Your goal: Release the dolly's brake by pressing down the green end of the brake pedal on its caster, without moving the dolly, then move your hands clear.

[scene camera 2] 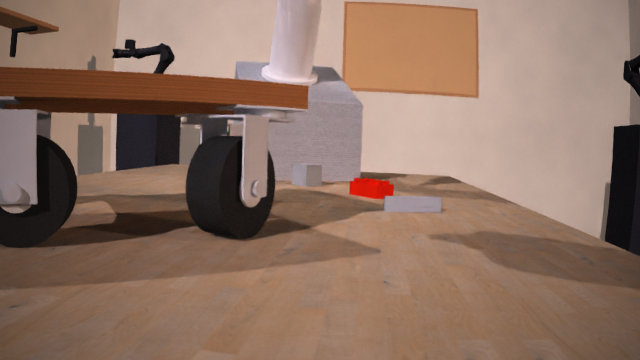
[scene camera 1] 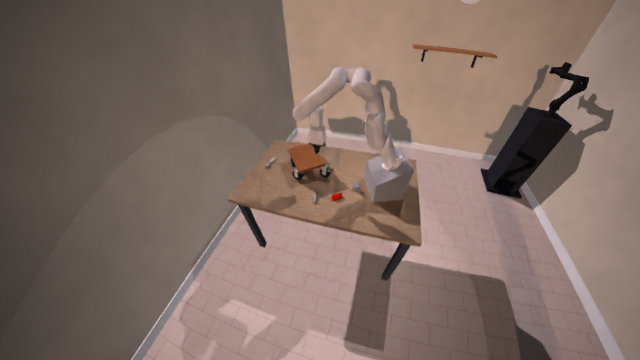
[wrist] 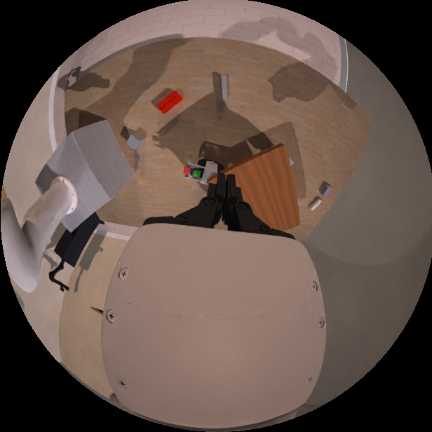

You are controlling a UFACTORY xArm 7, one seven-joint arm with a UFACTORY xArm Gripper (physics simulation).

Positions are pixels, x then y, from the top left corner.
Labels:
dolly: scene camera 2; scene camera 1; wrist 265, 178
same spot on dolly: [scene camera 2: 230, 184] = [scene camera 1: 293, 173]

